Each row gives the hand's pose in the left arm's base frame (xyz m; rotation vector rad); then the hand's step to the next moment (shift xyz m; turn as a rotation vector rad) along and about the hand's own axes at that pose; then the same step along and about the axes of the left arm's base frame.
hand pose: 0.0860 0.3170 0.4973 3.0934 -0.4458 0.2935
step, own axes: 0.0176 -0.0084 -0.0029 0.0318 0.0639 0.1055
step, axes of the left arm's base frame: 0.0184 0.0032 0.0063 0.0315 -0.0733 -0.0993
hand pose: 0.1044 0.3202 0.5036 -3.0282 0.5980 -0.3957
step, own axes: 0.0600 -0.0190 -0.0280 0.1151 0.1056 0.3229
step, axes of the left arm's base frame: 0.0536 -0.0045 0.0431 0.1455 -0.1477 -0.2927
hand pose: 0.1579 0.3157 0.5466 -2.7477 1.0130 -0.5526
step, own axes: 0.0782 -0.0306 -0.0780 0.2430 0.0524 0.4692
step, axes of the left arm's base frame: 0.0423 -0.0296 0.1023 0.3246 -0.1875 -0.3761
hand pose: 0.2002 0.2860 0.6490 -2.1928 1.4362 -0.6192
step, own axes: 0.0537 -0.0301 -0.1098 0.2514 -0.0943 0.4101
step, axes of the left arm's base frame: -0.0233 -0.0520 0.1123 0.3994 -0.1494 -0.2418
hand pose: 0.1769 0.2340 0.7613 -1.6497 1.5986 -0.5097
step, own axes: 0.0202 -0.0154 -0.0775 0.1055 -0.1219 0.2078
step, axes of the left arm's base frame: -0.0446 -0.0399 0.0554 0.2482 -0.0607 -0.0622
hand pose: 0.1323 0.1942 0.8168 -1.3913 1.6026 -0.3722
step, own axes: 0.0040 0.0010 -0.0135 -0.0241 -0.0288 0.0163
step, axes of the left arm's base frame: -0.0109 -0.0078 0.0043 0.0279 0.0181 0.0238
